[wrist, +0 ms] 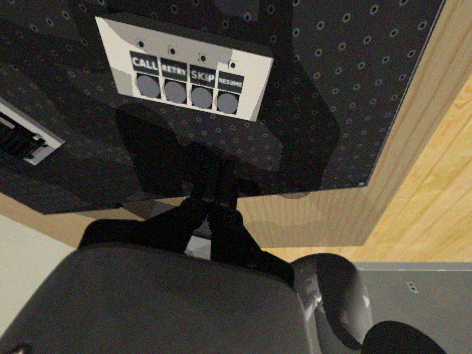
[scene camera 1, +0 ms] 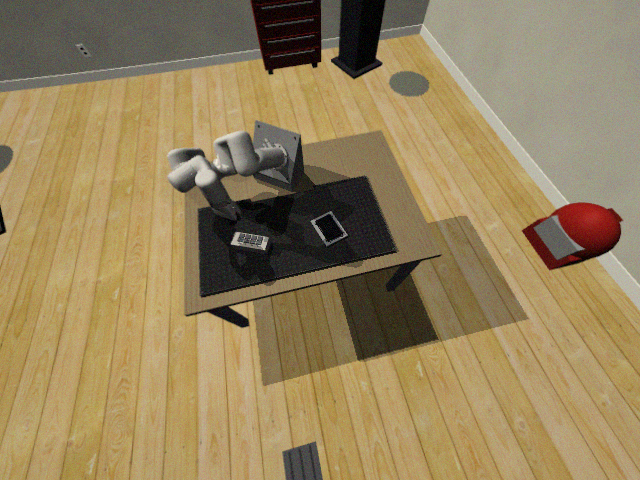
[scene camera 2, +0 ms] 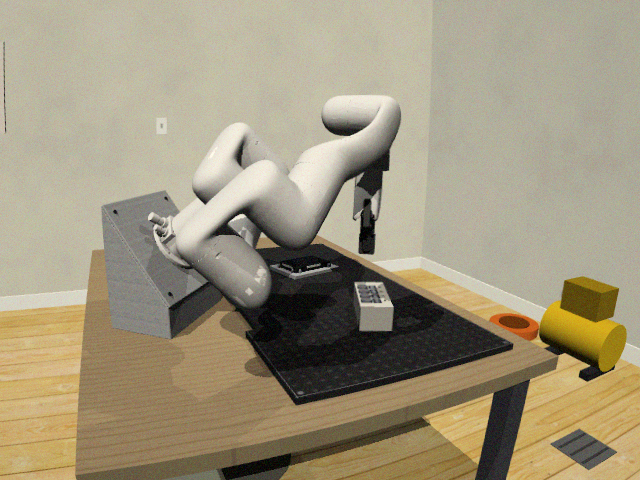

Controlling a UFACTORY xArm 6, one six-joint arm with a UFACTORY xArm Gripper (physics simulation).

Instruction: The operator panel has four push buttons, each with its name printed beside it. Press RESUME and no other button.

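Places are measured from the arm's base along level axes (x ahead, y left, z up), in metres.
Pixels of known places: gripper, fingertip midpoint: (wrist: pixel 219 170) (scene camera 1: pixel 233 223) (scene camera 2: pixel 366 253); arm's base, origin of the base link: (scene camera 1: pixel 276 156) (scene camera 2: pixel 174 244).
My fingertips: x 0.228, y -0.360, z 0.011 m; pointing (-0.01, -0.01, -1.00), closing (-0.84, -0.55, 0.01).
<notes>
For each thing: its top centre in the pictures, then the offset to it from my fingertips. "*": a spot on its surface instead. Level surfaces: height alone.
- white operator panel, middle of its top: (wrist: pixel 187 78) (scene camera 2: pixel 372 292) (scene camera 1: pixel 249 240) dy +0.017, dx +0.054, dz -0.102 m
- RESUME button, middle of its top: (wrist: pixel 227 104) dy -0.001, dx +0.009, dz -0.102 m
- RESUME label, surface spot: (wrist: pixel 230 82) * dy -0.017, dx +0.025, dz -0.105 m
- CALL button, middle of its top: (wrist: pixel 147 87) dy +0.061, dx +0.075, dz -0.102 m
- RETRY button, middle of its top: (wrist: pixel 175 93) dy +0.040, dx +0.053, dz -0.102 m
- SKIP button, middle of its top: (wrist: pixel 201 98) dy +0.020, dx +0.031, dz -0.102 m
- framed black tray, middle of its top: (scene camera 2: pixel 304 262) (scene camera 1: pixel 328 227) dy +0.370, dx +0.204, dz -0.136 m
- perforated mat, its level: dz -0.158 m
- wooden table, its level: dz -0.171 m
The white operator panel (scene camera 1: pixel 263 244) (scene camera 2: pixel 376 316) (wrist: pixel 254 92) stands on the black mat. In the wrist view its labels read CALL, RETRY, SKIP and RESUME from left to right, each above a round grey button. The RESUME button (wrist: pixel 228 103) is the rightmost there, below the RESUME label (wrist: pixel 230 82). The CALL button (wrist: pixel 148 86), RETRY button (wrist: pixel 175 92) and SKIP button (wrist: pixel 201 97) are beside it. My gripper (scene camera 1: pixel 237 217) (scene camera 2: pixel 366 251) (wrist: pixel 219 170) is shut and empty, pointing down, raised above the mat and apart from the panel, on the arm-base side of it.
A framed black tray (scene camera 1: pixel 337 240) (scene camera 2: pixel 295 275) (wrist: pixel 52 142) lies on the perforated mat (scene camera 1: pixel 361 206) (scene camera 2: pixel 320 379) (wrist: pixel 350 165), apart from the panel. The grey wedge base (scene camera 2: pixel 135 289) carries the arm at the rear of the wooden table (scene camera 1: pixel 408 222) (scene camera 2: pixel 155 403).
</notes>
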